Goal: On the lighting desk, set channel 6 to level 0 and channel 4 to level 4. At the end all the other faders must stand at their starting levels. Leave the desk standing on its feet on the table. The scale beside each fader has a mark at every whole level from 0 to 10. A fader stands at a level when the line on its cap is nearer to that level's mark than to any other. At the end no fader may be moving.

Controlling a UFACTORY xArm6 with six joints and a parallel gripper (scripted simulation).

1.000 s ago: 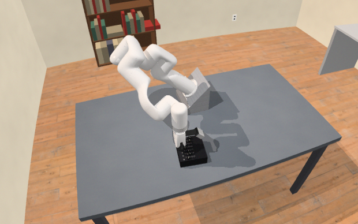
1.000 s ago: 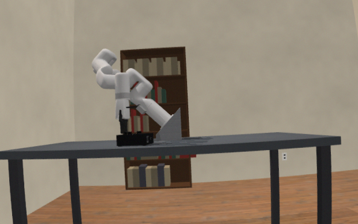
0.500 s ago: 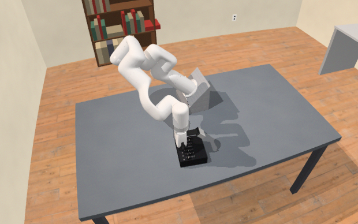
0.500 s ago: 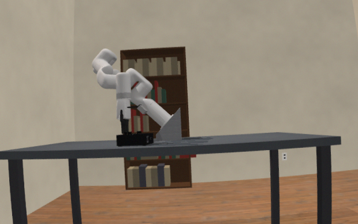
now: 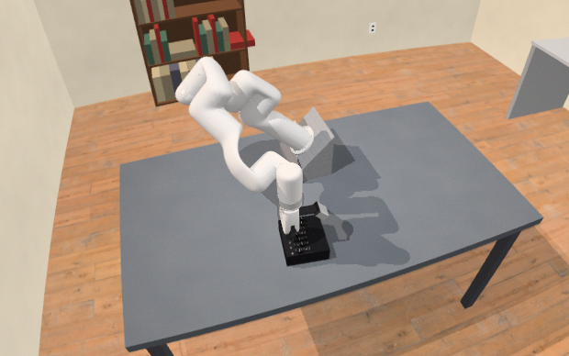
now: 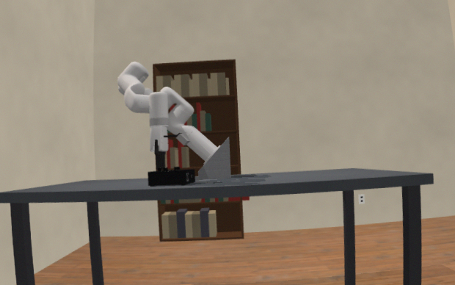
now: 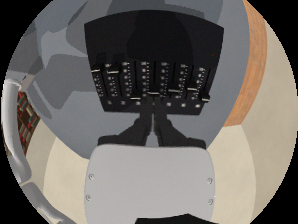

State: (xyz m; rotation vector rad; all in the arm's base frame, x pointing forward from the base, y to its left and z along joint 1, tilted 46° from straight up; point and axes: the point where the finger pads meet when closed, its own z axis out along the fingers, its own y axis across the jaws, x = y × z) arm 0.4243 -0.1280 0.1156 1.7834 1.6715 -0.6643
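My hand is 2 cm to the right of the fader and 1 cm above it.
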